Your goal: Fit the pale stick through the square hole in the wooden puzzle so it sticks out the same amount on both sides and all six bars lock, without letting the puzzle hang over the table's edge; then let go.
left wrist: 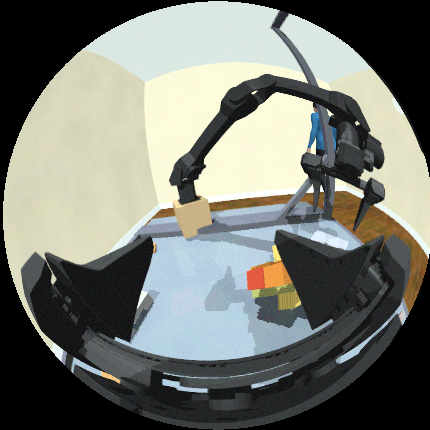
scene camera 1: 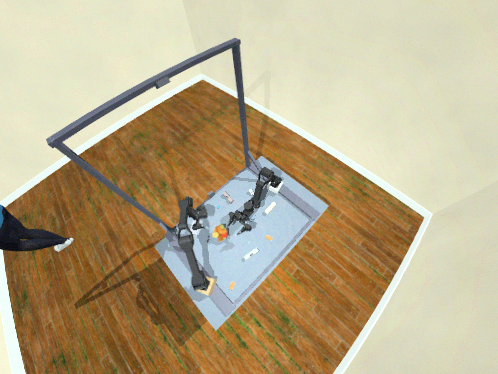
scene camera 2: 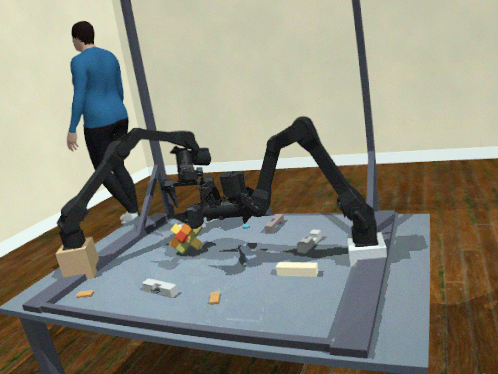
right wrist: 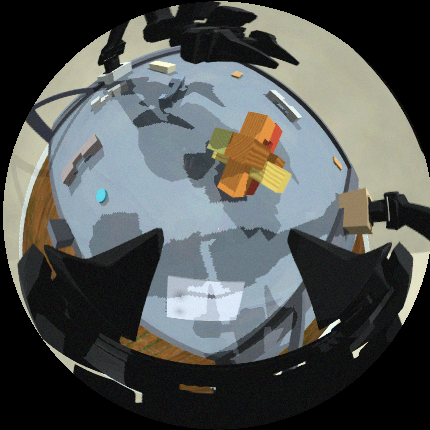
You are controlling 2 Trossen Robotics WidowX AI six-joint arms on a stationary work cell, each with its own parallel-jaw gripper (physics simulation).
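Places are measured from the left arm's base along level axes (x ahead, y left, z up), in millimetres.
Pixels of known places: left gripper, between the fingertips: (left wrist: 213,239) (scene camera 1: 231,230) (scene camera 2: 180,212) (right wrist: 289,64); right gripper, between the fingertips: (left wrist: 334,221) (scene camera 1: 206,222) (right wrist: 228,235); left arm's base, origin of its link: (scene camera 1: 275,184) (scene camera 2: 365,241) (right wrist: 112,68); right arm's base, origin of its link: (left wrist: 188,199) (scene camera 1: 203,284) (scene camera 2: 74,245) (right wrist: 370,211).
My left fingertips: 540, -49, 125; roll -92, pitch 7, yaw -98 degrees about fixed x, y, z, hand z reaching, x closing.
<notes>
Ahead of a thing's pixels: the offset from my left fingertips to its top centre, as dx, dy, dz.
The pale stick {-343, +114, -147} (scene camera 1: 270,208) (scene camera 2: 297,269) (right wrist: 162,66) lies flat on the table, away from both grippers. The wooden puzzle {+44, -90, -80} (scene camera 1: 220,232) (scene camera 2: 183,233) (left wrist: 256,279) (right wrist: 250,150), with orange, red, yellow and green bars, stands tilted on the table. In the right wrist view a small dark gap shows beside its red bar; I cannot tell if it is the square hole. My left gripper (left wrist: 213,239) (right wrist: 289,64) is open and empty above the table near the puzzle; its finger hides part of the puzzle in the left wrist view. My right gripper (left wrist: 334,221) (right wrist: 228,235) is open and empty, higher up beside the puzzle.
A white notched bar {+44, +171, -147} (scene camera 2: 160,288) (right wrist: 284,105), a grey one {-374, -65, -147} (scene camera 2: 309,241) and a brownish one {-246, -238, -147} (scene camera 2: 274,223) (right wrist: 82,159) lie apart. Orange tiles {+293, +172, -167} (scene camera 2: 85,294) {-129, +222, -167} (scene camera 2: 214,298) and a cyan disc {-138, -258, -167} (scene camera 2: 246,226) (right wrist: 101,195) lie around. A dark piece {-185, -1, -147} (scene camera 2: 242,255) is near the middle.
</notes>
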